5 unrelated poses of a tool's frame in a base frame.
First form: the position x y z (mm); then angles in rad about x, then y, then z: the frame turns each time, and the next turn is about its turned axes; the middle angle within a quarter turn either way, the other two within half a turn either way.
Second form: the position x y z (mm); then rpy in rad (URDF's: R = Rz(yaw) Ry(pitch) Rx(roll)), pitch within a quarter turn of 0, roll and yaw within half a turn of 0. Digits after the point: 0 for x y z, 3 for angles.
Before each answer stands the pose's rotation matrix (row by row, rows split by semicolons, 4 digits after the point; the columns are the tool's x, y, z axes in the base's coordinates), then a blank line. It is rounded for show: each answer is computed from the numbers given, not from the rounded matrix.
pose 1, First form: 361 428 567 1.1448 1.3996 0.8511
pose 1, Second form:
0.1123 -0.1281 0.9854; 0.9022 -0.4024 -0.1551; 0.4164 0.9065 0.0704

361 428 567 1.493 -0.429 1.447
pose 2, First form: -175 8 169 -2.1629 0.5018 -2.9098
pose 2, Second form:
-0.8533 0.2014 0.4810; 0.5167 0.4515 0.7275; -0.0707 0.8692 -0.4893

-175 8 169 2.083 0.071 2.597
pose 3, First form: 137 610 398 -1.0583 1.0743 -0.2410
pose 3, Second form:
0.4626 0.1137 0.8793; -0.8612 0.2933 0.4151; -0.2107 -0.9492 0.2336

137 610 398 -1.330 0.212 -1.078
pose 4, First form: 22 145 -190 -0.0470 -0.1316 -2.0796
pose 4, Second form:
-0.4829 0.8658 -0.1312; -0.8754 -0.4812 0.0466; -0.0228 0.1374 0.9903

22 145 -190 0.138 0.023 -2.075
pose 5, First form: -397 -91 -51 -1.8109 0.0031 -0.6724
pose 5, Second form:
0.7823 0.6229 0.0031; 0.1458 -0.1879 0.9713; 0.6056 -0.7594 -0.2378

-397 -91 -51 -1.874 -0.650 0.184
